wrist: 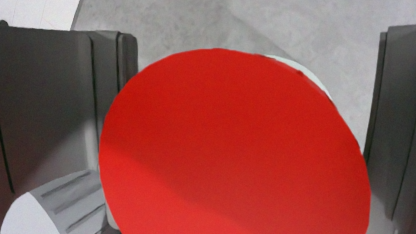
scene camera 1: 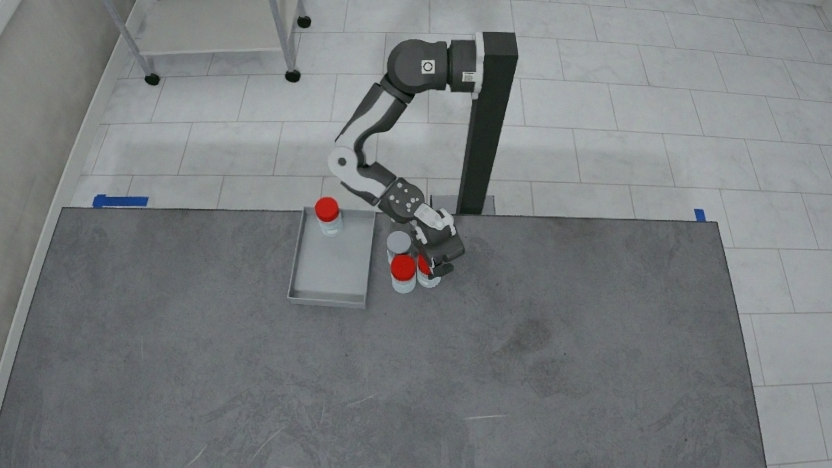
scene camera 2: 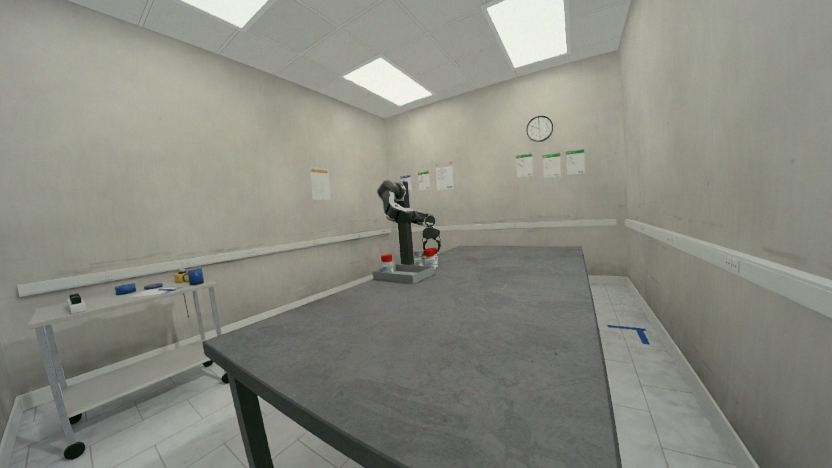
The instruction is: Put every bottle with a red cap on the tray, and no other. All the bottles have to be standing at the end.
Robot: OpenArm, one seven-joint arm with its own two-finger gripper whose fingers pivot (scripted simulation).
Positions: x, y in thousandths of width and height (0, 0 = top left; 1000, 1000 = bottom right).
Labels:
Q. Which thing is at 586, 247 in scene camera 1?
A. A black post.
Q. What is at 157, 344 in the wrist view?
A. My gripper.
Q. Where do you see a red-capped bottle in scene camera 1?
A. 485, 572

